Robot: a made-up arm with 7 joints.
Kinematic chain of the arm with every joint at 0, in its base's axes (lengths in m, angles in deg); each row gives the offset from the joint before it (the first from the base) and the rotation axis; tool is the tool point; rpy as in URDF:
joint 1: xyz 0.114 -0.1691 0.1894 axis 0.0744 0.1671 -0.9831
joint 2: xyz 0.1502 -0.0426 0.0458 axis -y
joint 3: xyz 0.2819 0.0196 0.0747 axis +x
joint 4: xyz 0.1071 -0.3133 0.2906 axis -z
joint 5: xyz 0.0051 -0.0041 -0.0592 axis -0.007 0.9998 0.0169
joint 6: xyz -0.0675 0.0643 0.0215 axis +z
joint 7: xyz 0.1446 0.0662 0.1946 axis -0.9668 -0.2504 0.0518
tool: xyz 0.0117 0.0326 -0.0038 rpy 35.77 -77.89 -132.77
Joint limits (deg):
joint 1: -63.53..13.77
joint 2: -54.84..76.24
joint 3: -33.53..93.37
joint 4: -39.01..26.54
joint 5: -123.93..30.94
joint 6: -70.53..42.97
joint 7: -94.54..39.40
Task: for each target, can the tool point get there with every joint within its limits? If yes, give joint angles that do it. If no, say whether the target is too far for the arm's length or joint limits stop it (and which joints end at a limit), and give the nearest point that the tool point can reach.
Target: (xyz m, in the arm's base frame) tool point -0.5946 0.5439 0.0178
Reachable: no: joint limits stop it (at a limit: joint 1, joint 2, joint 3, joint 4, joint 6) | nearest point -0.2082 -0.0551 0.5238 | short by 0.874 m
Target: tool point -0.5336 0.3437 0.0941
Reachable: no: joint limits stop it (at a limit: joint 1, joint 2, joint 3, joint 4, joint 6) | nearest point -0.2121 -0.0727 0.5077 | short by 0.669 m
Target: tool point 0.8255 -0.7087 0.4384
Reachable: yes | joints 2.78 -6.55 30.22 9.07 13.13 -43.45 -8.39
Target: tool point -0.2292 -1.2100 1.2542
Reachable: no: too far | nearest point -0.0121 -0.7356 0.8313 | short by 0.672 m
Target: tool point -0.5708 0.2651 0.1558
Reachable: no: joint limits stop it (at a limit: joint 1, joint 2, joint 3, joint 4, joint 6) | nearest point -0.2141 -0.0781 0.5040 | short by 0.605 m
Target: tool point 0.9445 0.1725 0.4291
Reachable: yes | joints -44.35 -31.14 6.99 -4.84 17.75 -43.99 12.28
